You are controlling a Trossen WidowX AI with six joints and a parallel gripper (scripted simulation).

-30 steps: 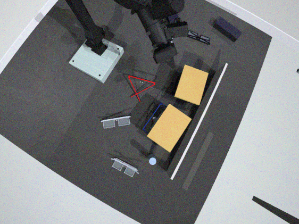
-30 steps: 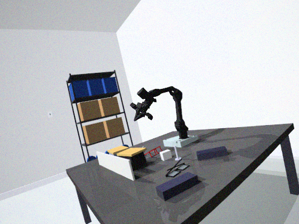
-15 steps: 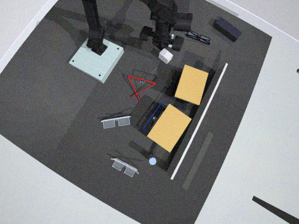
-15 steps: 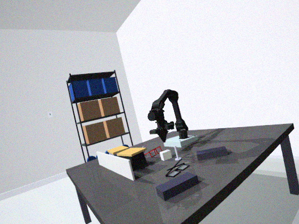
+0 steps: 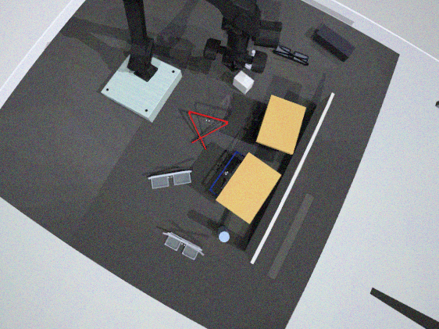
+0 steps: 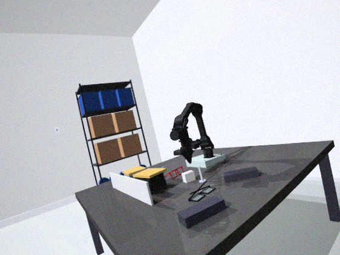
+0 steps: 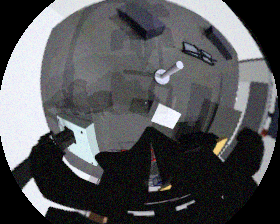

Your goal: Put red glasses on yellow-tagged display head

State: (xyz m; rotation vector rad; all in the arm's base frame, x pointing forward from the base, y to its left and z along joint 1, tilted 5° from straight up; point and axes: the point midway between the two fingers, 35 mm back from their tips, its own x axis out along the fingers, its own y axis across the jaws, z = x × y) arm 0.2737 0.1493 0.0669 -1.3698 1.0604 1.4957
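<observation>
My gripper tip is now 4 cm short of the white cube, 1 cm to the right of it and 6 cm above it. Round my gripper tip: white board 35 cm ahead, 18 cm to the right, 3 cm below; then pale blue cylinder 26 cm ahead, 46 cm to the right, 4 cm below; then white post 2 cm ahead, 11 cm to the left, 6 cm below.
</observation>
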